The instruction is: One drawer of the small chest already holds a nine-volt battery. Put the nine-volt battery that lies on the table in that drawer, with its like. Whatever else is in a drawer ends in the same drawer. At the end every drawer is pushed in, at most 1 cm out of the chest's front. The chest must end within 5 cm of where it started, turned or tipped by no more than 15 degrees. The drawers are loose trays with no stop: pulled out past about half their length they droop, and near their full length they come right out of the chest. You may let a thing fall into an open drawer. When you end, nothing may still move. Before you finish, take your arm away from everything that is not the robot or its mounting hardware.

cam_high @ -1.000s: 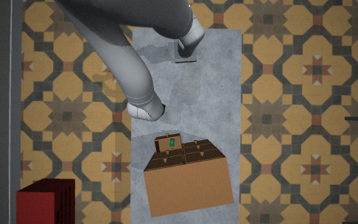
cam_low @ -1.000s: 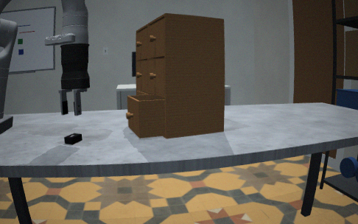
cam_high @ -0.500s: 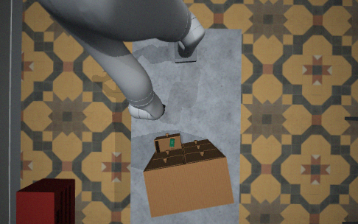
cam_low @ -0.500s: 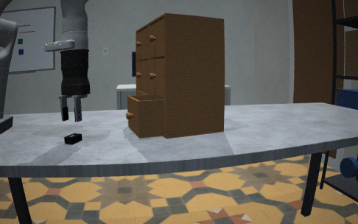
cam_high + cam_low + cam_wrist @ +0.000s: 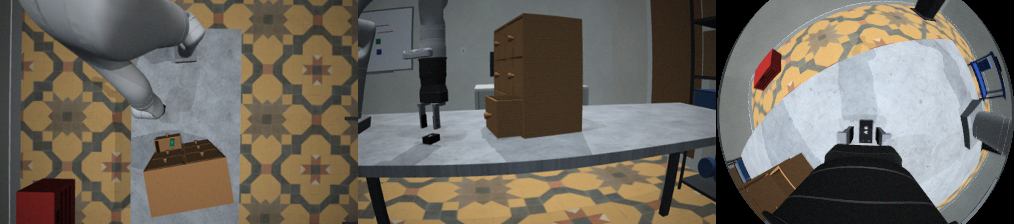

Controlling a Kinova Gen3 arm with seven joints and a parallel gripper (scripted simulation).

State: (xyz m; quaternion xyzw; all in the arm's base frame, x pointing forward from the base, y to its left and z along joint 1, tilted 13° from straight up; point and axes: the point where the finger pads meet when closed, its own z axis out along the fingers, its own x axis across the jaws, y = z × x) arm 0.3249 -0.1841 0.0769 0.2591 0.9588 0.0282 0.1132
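The black nine-volt battery is 10 mm to the left of my hand and 50 mm below it. Also, from my hand: green nine-volt battery: 230 mm ahead, 70 mm to the left, 40 mm below.
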